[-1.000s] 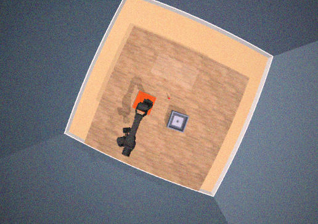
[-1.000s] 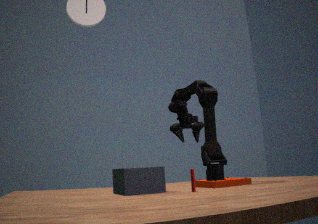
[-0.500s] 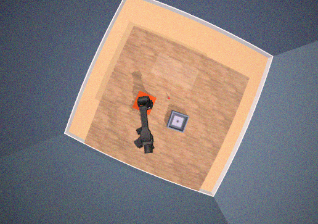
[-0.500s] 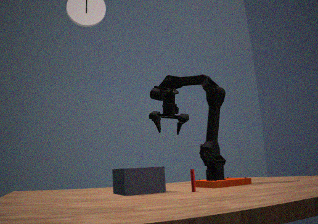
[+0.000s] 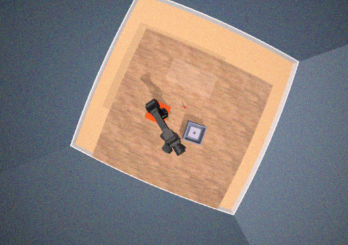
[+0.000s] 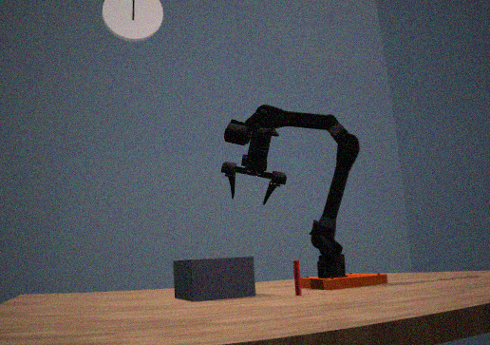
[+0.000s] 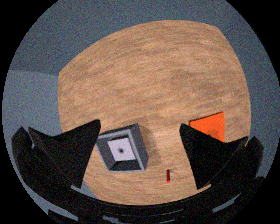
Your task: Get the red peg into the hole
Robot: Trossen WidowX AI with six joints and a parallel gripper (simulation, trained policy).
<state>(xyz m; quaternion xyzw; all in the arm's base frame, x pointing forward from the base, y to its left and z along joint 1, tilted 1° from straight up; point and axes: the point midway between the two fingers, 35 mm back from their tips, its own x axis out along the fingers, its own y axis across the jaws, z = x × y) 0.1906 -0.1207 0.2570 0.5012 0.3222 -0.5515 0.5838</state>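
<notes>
The red peg lies 27 cm to the left of my gripper tip, 22 cm below it and 6 cm behind it. From my gripper tip the other things lie so: grey box 23 cm below, 14 cm to the left, 13 cm ahead; then pale plate 21 cm below, 14 cm to the left, 13 cm ahead.
</notes>
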